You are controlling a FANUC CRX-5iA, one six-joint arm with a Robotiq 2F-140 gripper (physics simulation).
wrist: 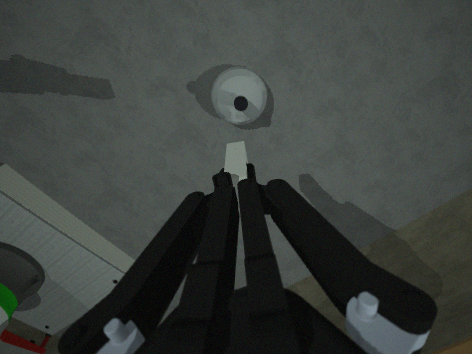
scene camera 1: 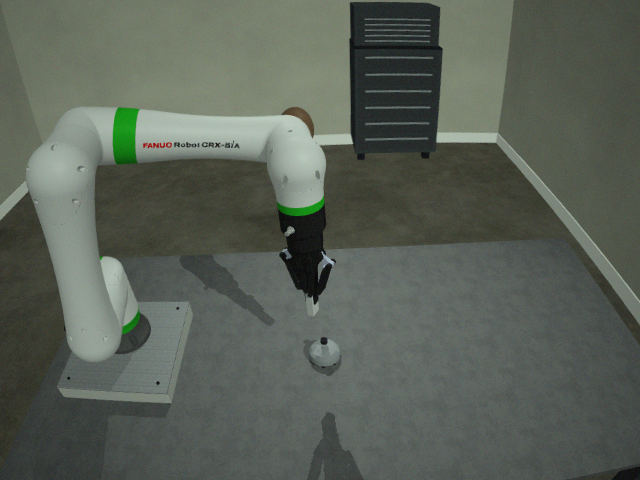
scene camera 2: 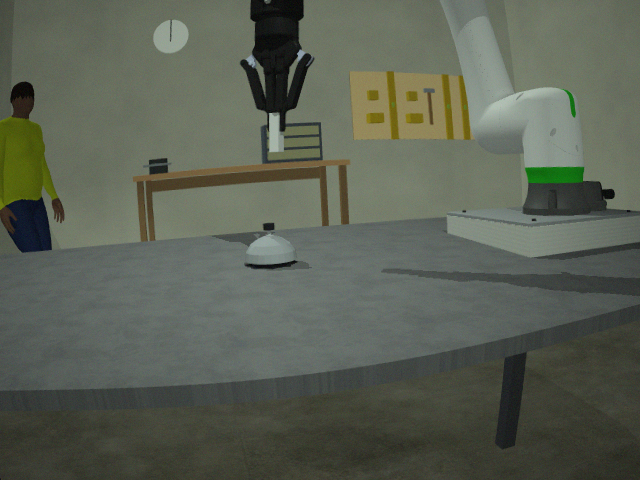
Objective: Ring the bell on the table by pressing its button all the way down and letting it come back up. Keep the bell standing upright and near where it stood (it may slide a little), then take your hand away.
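Seen in the pictures: gripper, fingertip midpoint: (wrist: 238,156) (scene camera 1: 313,312) (scene camera 2: 276,152); arm's base, origin of the base link: (wrist: 5,268) (scene camera 1: 126,333) (scene camera 2: 556,212).
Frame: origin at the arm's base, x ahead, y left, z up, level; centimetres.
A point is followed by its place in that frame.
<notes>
A silvery dome bell (scene camera 1: 324,353) {z -1.4, x 55.7, y -5.7 cm} (scene camera 2: 270,251) {z -2.6, x 56.1, y 0.4 cm} (wrist: 239,85) {z -1.2, x 56.8, y -1.6 cm} stands upright on the grey table (scene camera 1: 465,361) {z -5.3, x 93.0, y -8.2 cm} (scene camera 2: 170,320) {z -5.3, x 70.8, y 25.2 cm} (wrist: 350,65) {z -5.3, x 71.6, y -9.8 cm}. Its black button (scene camera 1: 324,340) {z 1.3, x 55.8, y -3.5 cm} (scene camera 2: 268,226) {z 0.9, x 55.8, y -2.4 cm} (wrist: 241,103) {z 1.3, x 55.8, y -3.2 cm} sits raised on top, with a gap above the dome in scene camera 2. My gripper (scene camera 1: 312,307) {z 12.7, x 53.6, y -4.7 cm} (scene camera 2: 276,139) {z 12.7, x 53.6, y -4.7 cm} (wrist: 238,156) {z 12.7, x 53.6, y -4.7 cm} is shut and empty, pointing down with its pale fingertips together. It hangs well above the bell and touches neither bell nor button. In the wrist view the fingertips show below the bell, apart from it.
The arm's pale base plate (scene camera 1: 103,369) {z -0.4, x -2.9, y -12.9 cm} (scene camera 2: 488,235) {z -3.5, x 16.6, y -1.1 cm} (wrist: 60,260) {z -0.3, x 10.6, y -5.6 cm} is on the table, left of the bell in scene camera 1. Beyond the table are a dark tool cabinet (scene camera 1: 397,98), a wooden workbench (scene camera 2: 237,171) and a person in a yellow top (scene camera 2: 21,160).
</notes>
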